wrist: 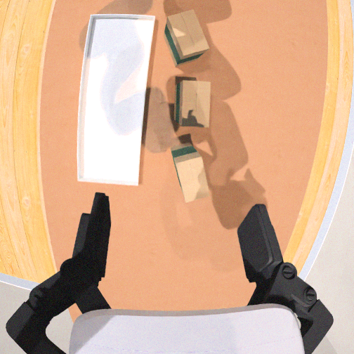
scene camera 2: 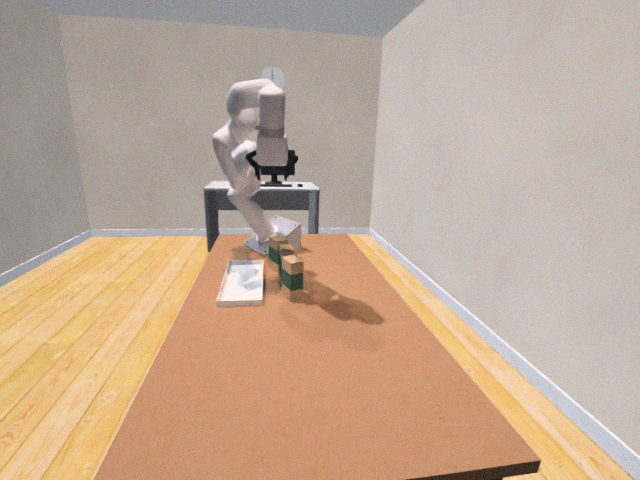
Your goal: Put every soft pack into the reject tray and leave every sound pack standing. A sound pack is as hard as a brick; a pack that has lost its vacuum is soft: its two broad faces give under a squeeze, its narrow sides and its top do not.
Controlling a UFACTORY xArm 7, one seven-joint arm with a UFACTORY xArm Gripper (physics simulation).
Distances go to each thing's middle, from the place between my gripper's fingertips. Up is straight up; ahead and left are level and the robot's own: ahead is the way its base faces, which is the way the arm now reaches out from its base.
The white reject tray (scene camera 2: 242,285) lies 50 mm behind my hand, 120 mm to the right of it and 400 mm below it.
